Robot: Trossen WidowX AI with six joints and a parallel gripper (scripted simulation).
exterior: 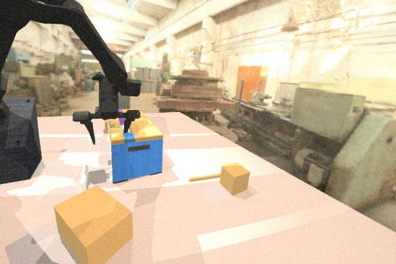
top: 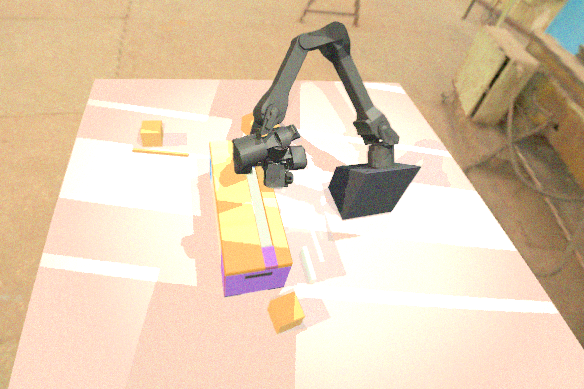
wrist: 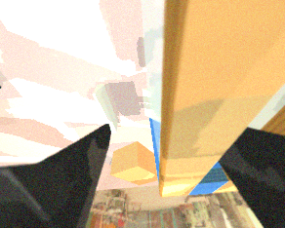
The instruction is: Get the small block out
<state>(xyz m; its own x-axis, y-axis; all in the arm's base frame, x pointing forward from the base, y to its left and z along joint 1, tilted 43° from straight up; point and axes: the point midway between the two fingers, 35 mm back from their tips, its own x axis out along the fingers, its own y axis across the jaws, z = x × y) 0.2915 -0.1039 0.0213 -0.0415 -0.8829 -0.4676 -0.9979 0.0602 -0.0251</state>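
My gripper tip is now 50 mm short of the small block and 30 mm to the left of it. The rest, counted from my gripper tip: long box 100 mm to the left, 40 mm ahead, 20 mm below; thin orange stick 280 mm ahead, 190 mm to the right, 80 mm below.
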